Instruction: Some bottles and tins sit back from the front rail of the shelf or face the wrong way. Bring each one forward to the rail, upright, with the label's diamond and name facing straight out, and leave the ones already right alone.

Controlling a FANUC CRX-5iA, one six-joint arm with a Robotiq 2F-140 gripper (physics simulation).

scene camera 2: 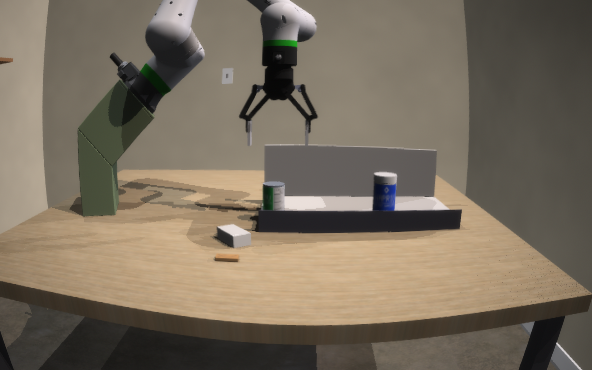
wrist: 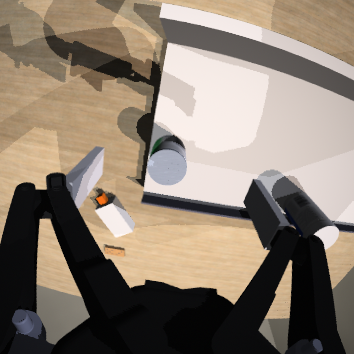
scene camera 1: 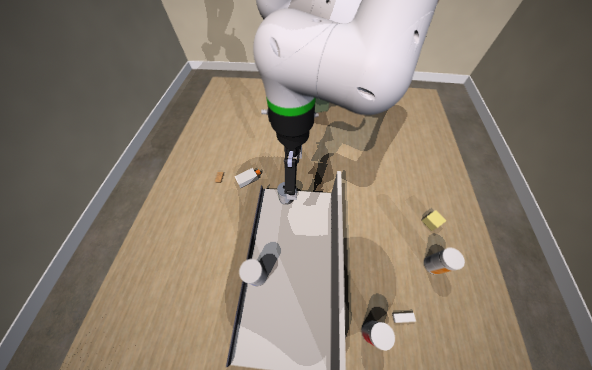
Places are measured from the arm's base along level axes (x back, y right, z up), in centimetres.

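Pixels of known places: gripper, fingertip midpoint: (scene camera 2: 277, 145) (wrist: 177, 175); arm's base, origin of the base link: (scene camera 2: 137, 97).
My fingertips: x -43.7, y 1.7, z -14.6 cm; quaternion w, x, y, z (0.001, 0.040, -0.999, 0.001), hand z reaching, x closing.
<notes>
For each thing: its top centre in the pictures, then the offset to it from my fingertips.
- green tin with a grey top, middle of its top: (wrist: 166, 167) (scene camera 2: 273, 183) (scene camera 1: 285, 188) dx +0.4, dy +3.7, dz -9.3 cm
- front rail, middle of its top: (wrist: 275, 222) (scene camera 2: 369, 210) (scene camera 1: 247, 258) dx -23.8, dy +10.8, dz -13.7 cm
- blue bottle with a white cap, middle of its top: (wrist: 323, 239) (scene camera 2: 385, 174) (scene camera 1: 250, 270) dx -27.7, dy +6.7, dz -5.4 cm
- white box with an orange end, middle of its top: (wrist: 110, 217) (scene camera 2: 231, 228) (scene camera 1: 248, 174) dx +7.8, dy +21.1, dz -16.4 cm
- orange block, middle of its top: (scene camera 2: 226, 256) (wrist: 113, 251) (scene camera 1: 219, 176) dx +6.0, dy +33.6, dz -18.4 cm
- orange-labelled bottle, middle of its top: (scene camera 1: 453, 258) dx -13.8, dy -48.5, dz -8.3 cm
- red-labelled bottle, middle of its top: (scene camera 1: 383, 336) dx -35.9, dy -28.8, dz -9.3 cm
- yellow block, middle of its top: (scene camera 1: 436, 218) dx +1.4, dy -49.7, dz -15.4 cm
- white block, middle of its top: (scene camera 1: 404, 317) dx -30.7, dy -38.0, dz -18.0 cm
A green tin with a grey top (scene camera 1: 282, 194) (scene camera 2: 274, 196) (wrist: 168, 166) stands upright at one end of the shelf (scene camera 1: 300, 280), a little back from the front rail (scene camera 2: 350, 221) (wrist: 200, 209). In scene camera 2 its green side is at the left and a pale panel with small print at the right; no diamond shows. A blue bottle with a white cap (scene camera 1: 251, 272) (scene camera 2: 384, 192) (wrist: 311, 216) stands upright close behind the rail, diamond and name facing out. My gripper (scene camera 1: 290, 193) (scene camera 2: 278, 144) (wrist: 177, 175) is open and empty, above the tin's end of the shelf.
A white box with an orange end (scene camera 1: 247, 178) (scene camera 2: 233, 235) (wrist: 115, 218) and an orange block (scene camera 1: 219, 177) (scene camera 2: 227, 258) (wrist: 114, 250) lie before the shelf. Behind the back panel (scene camera 2: 350, 171) are an orange-labelled bottle (scene camera 1: 445, 261), a red-labelled bottle (scene camera 1: 381, 335), a yellow block (scene camera 1: 434, 220) and a white block (scene camera 1: 404, 317).
</notes>
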